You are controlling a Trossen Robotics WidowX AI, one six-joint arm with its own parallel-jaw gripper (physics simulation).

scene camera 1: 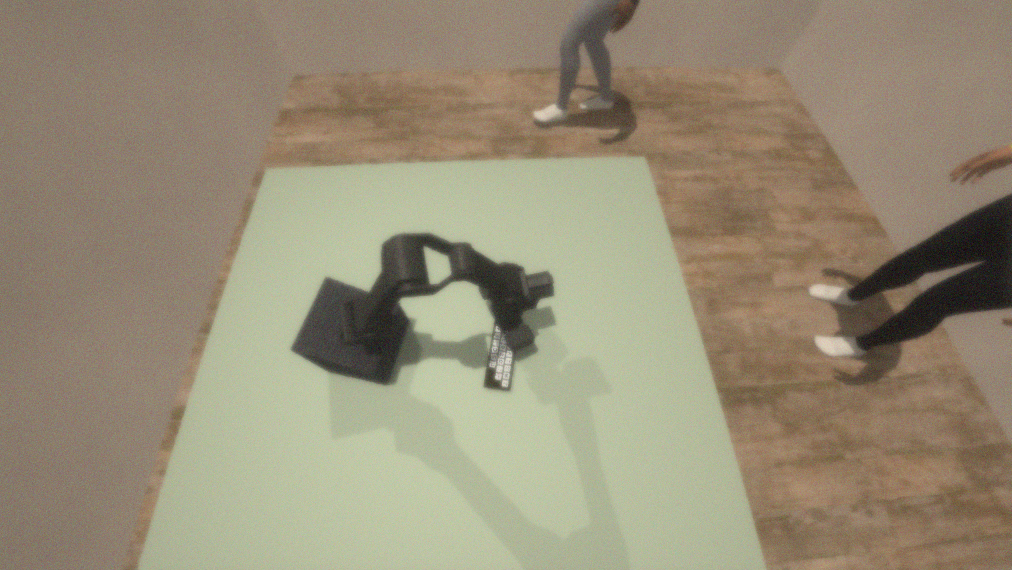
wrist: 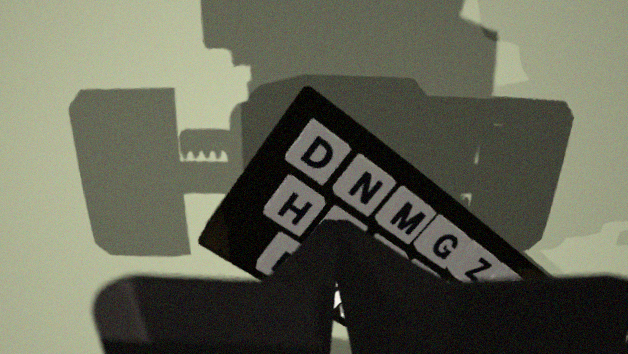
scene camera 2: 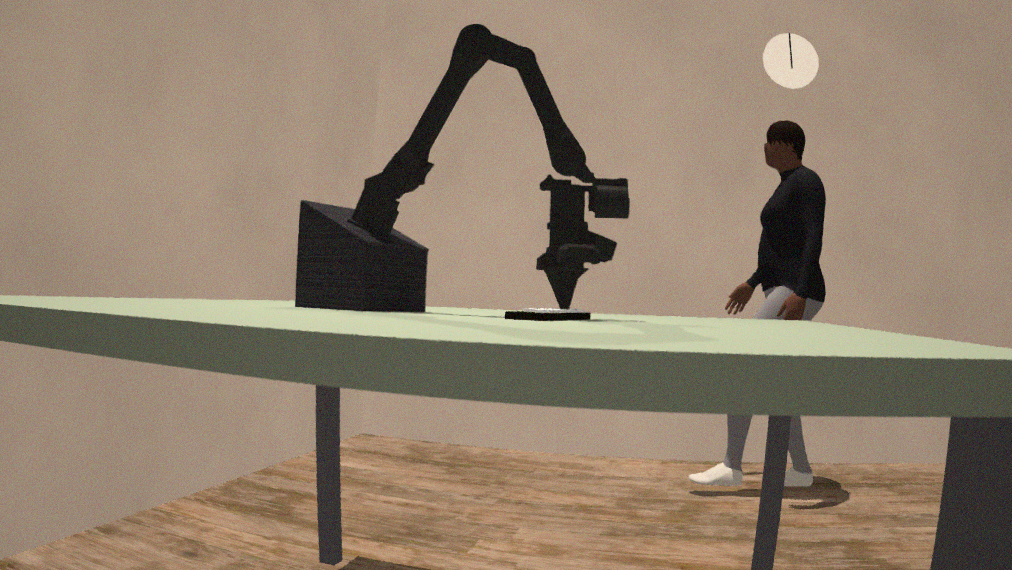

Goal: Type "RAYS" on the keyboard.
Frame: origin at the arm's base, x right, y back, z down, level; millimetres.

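Seen in the pictures: gripper, fingertip midpoint: (scene camera 1: 505, 326) (wrist: 334, 232); arm's base, link origin: (scene camera 1: 354, 329) (scene camera 2: 368, 227).
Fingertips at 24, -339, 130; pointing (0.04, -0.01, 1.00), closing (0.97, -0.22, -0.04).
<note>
Pixels of each thing's top centre, then the offset from my fingertips to it, as dx, dy, dz.
- small black keyboard, top centre: (wrist: 459, 313) (scene camera 2: 551, 308) (scene camera 1: 502, 348) +57, +23, -4
- D key, top centre: (wrist: 318, 154) -13, -26, -4
- N key, top centre: (wrist: 365, 188) +4, -19, -4
- M key, top centre: (wrist: 407, 218) +21, -12, -4
- G key, top centre: (wrist: 445, 245) +39, -5, -4
- Z key, top centre: (wrist: 477, 269) +56, +2, -4
- H key, top centre: (wrist: 294, 208) -16, -7, -4
A small black keyboard (scene camera 1: 501, 362) (scene camera 2: 547, 315) (wrist: 245, 215) with pale letter keys lies flat on the table, turned at a slant in the wrist view. There the D key (wrist: 317, 151), N key (wrist: 365, 185), M key (wrist: 407, 217), G key (wrist: 443, 246), Z key (wrist: 477, 269) and H key (wrist: 295, 206) show. My gripper (scene camera 2: 564, 307) (wrist: 334, 232) is shut and empty, pointing down. Its tips are at the key tops; whether they touch is unclear. They cover most of the key beside H, whose letter is hidden. The R, A, Y and S letters cannot be read.
The pale green table (scene camera 1: 283, 495) (scene camera 2: 212, 354) carries my arm's dark base block (scene camera 1: 339, 339) (scene camera 2: 361, 276). One person (scene camera 1: 584, 49) (scene camera 2: 793, 226) stands beyond the table. Another person's legs (scene camera 1: 934, 283) show to the right of it in scene camera 1.
</note>
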